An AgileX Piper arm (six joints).
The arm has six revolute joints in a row. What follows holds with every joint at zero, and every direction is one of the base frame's. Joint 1 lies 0.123 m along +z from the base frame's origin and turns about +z. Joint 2 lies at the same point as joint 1 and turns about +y. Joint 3 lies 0.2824 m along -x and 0.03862 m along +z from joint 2 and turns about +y. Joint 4 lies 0.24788 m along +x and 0.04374 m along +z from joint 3 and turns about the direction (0.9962, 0, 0.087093). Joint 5 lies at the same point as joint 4 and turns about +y. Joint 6 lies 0.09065 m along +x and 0.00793 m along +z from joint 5 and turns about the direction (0.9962, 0, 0.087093). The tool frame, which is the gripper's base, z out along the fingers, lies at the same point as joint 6; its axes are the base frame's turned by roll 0, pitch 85.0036 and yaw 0 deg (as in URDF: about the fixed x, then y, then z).
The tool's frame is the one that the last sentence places.
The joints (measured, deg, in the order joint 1, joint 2, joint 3, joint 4, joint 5, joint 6), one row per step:
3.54, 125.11, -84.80, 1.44, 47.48, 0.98
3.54, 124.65, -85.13, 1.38, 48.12, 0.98
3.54, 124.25, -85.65, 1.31, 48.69, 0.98
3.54, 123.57, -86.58, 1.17, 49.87, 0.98
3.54, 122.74, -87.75, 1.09, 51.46, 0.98
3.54, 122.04, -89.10, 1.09, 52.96, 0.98
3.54, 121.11, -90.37, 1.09, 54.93, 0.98
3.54, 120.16, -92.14, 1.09, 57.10, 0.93
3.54, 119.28, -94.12, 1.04, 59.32, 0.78
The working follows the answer.
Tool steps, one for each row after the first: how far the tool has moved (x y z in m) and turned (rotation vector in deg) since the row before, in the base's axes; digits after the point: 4 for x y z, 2 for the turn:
0.0003, 0.0000, 0.0046, -0.03, -0.15, 0.05
0.0010, 0.0000, 0.0049, -0.03, -0.35, 0.05
0.0015, -0.0001, 0.0086, -0.08, -0.44, 0.10
0.0014, 0.0000, 0.0107, -0.03, -0.41, 0.07
0.0019, 0.0001, 0.0106, 0.05, -0.55, 0.02
0.0004, 0.0001, 0.0120, 0.03, -0.23, 0.03
0.0011, 0.0001, 0.0144, 0.04, -0.55, 0.09
0.0011, 0.0000, 0.0149, -0.02, -0.65, 0.20

Tool pose at each row, in the base's axes (x y z in m, rotation vector in deg; rounded; the steps above come from the unrounded poses):
0.4219, 0.0278, 0.1145, -2.49, 172.81, 2.12
0.4221, 0.0277, 0.1191, -2.57, 172.66, 2.07
0.4232, 0.0277, 0.1241, -2.65, 172.31, 2.02
0.4246, 0.0277, 0.1327, -2.80, 171.87, 1.90
0.4260, 0.0277, 0.1434, -2.91, 171.46, 1.86
0.4279, 0.0279, 0.1540, -2.94, 170.91, 1.91
0.4282, 0.0279, 0.1659, -2.99, 170.68, 1.95
0.4294, 0.0280, 0.1803, -3.11, 170.13, 2.01
0.4305, 0.0281, 0.1952, -3.42, 169.48, 1.98

